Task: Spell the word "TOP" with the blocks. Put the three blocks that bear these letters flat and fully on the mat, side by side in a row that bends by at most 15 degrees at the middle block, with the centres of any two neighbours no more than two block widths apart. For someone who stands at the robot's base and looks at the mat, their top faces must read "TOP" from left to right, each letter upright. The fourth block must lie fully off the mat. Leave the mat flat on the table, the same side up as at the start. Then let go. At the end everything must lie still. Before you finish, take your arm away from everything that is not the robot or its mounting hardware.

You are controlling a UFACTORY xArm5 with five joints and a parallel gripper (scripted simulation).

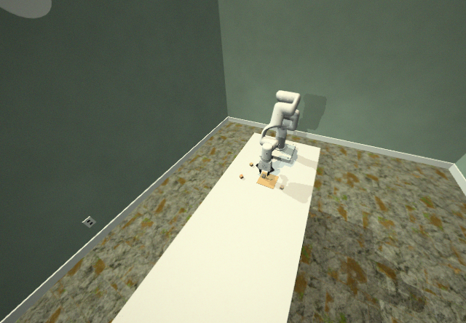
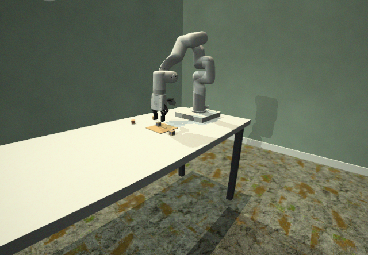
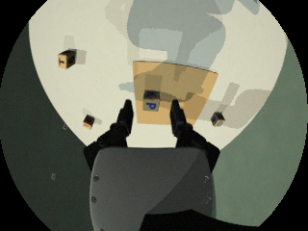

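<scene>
My hand is 10 mm short of the tan mat, 40 mm to the right of it and 50 mm above it.
</scene>
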